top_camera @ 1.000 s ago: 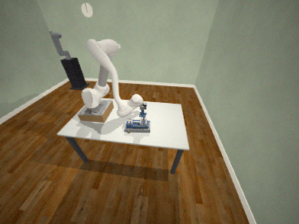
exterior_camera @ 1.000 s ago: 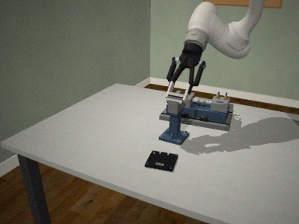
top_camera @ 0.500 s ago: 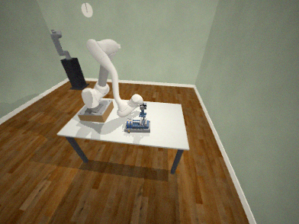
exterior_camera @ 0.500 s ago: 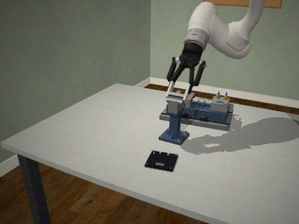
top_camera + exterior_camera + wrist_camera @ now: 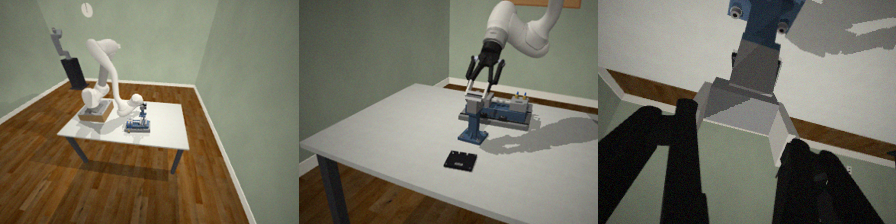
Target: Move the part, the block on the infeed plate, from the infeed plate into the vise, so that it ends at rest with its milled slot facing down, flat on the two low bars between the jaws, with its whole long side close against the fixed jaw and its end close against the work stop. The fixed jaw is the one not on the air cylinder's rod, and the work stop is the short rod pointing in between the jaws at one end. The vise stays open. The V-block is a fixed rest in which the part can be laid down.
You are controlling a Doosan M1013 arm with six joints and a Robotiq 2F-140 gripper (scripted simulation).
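The blue v-block stand lies 20 mm to the left of my hand and 120 mm below it. Also, from my hand: part: 20 mm to the left, 20 mm below; then work stop: 40 mm ahead, 150 mm to the right, 90 mm below; then blue foot: 20 mm to the left, 180 mm below.
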